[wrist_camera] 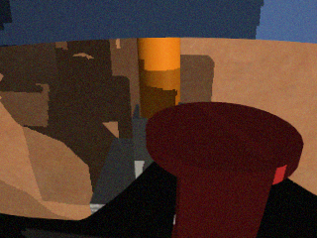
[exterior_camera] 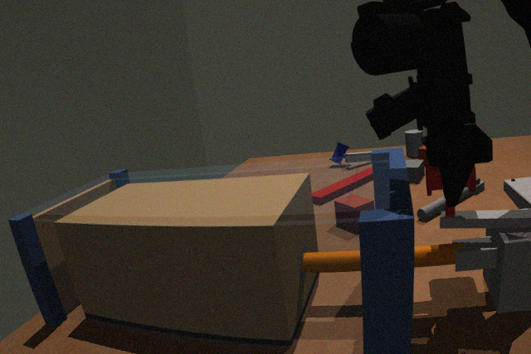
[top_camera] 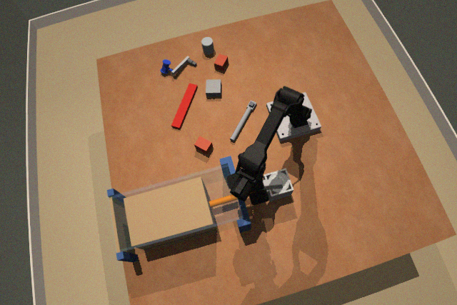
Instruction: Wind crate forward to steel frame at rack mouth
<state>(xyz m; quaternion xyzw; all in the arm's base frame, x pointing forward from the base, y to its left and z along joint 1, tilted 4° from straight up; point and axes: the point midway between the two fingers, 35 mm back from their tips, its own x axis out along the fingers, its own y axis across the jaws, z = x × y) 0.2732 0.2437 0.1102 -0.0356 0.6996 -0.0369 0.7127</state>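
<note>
Now: the blue frame 60 mm ahead of my gripper tip, 20 mm to the left of it and 10 mm below it. From my gripper tip the other things lie so: red knob 20 mm above; winch handle 40 mm behind, 10 mm to the left, 10 mm below; grey winch 110 mm behind, 80 mm below, 10 mm to the left.
</note>
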